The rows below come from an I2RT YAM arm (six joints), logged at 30 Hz.
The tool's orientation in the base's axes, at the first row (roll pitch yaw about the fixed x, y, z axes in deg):
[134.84 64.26 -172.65]
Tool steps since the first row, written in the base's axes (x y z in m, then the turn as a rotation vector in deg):
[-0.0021 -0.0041 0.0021 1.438 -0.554 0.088]
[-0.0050 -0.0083 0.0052 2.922 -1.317 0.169]
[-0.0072 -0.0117 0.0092 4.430 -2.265 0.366]
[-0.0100 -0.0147 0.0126 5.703 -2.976 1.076]
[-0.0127 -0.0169 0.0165 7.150 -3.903 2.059]
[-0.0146 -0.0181 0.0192 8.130 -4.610 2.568]
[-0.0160 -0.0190 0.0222 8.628 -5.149 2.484]
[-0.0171 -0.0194 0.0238 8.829 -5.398 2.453]
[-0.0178 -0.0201 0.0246 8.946 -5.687 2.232]
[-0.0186 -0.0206 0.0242 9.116 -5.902 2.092]
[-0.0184 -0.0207 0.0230 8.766 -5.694 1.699]
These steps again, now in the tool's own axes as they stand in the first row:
[-0.0008 -0.0004 -0.0050 -0.668 -1.356 0.314]
[-0.0021 0.0001 -0.0108 -1.338 -2.876 0.491]
[-0.0045 0.0008 -0.0159 -2.112 -4.492 0.500]
[-0.0062 0.0020 -0.0208 -3.260 -5.634 0.411]
[-0.0085 0.0038 -0.0252 -4.717 -6.951 0.163]
[-0.0100 0.0053 -0.0280 -5.559 -7.940 -0.019]
[-0.0121 0.0067 -0.0303 -5.668 -8.659 -0.148]
[-0.0130 0.0077 -0.0317 -5.713 -8.968 -0.225]
[-0.0134 0.0080 -0.0329 -5.548 -9.299 -0.321]
[-0.0126 0.0082 -0.0336 -5.483 -9.598 -0.355]
[-0.0116 0.0076 -0.0332 -4.990 -9.337 -0.260]

